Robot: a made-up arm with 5 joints. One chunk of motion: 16 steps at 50 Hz.
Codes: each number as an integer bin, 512 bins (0 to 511) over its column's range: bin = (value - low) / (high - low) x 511, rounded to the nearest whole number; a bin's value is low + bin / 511 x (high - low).
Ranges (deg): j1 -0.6..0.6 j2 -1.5..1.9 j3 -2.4..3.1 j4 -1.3..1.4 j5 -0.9..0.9
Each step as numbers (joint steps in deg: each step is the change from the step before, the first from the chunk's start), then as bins.
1 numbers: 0.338 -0.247 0.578 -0.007 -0.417
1 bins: 399 188 277 245 137
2 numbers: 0.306 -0.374 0.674 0.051 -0.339
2 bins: 386 169 286 256 159
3 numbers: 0.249 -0.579 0.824 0.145 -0.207
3 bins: 362 138 300 273 197
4 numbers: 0.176 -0.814 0.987 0.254 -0.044
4 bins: 330 103 315 294 243
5 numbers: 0.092 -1.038 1.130 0.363 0.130
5 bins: 295 69 328 315 292
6 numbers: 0.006 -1.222 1.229 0.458 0.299
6 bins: 258 42 337 333 340
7 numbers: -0.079 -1.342 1.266 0.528 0.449
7 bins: 222 24 341 346 383
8 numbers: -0.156 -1.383 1.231 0.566 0.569
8 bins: 189 18 337 353 417
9 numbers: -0.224 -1.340 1.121 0.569 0.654
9 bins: 160 24 327 354 441
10 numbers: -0.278 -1.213 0.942 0.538 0.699
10 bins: 137 43 311 348 454
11 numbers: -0.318 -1.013 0.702 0.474 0.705
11 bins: 120 73 288 336 456
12 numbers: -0.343 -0.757 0.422 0.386 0.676
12 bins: 109 112 262 319 447
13 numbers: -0.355 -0.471 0.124 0.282 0.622
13 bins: 104 155 235 299 432
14 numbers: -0.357 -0.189 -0.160 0.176 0.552
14 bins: 103 197 208 279 412
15 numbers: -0.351 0.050 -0.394 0.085 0.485
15 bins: 106 233 186 262 393
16 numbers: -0.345 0.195 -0.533 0.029 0.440
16 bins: 109 255 173 252 380
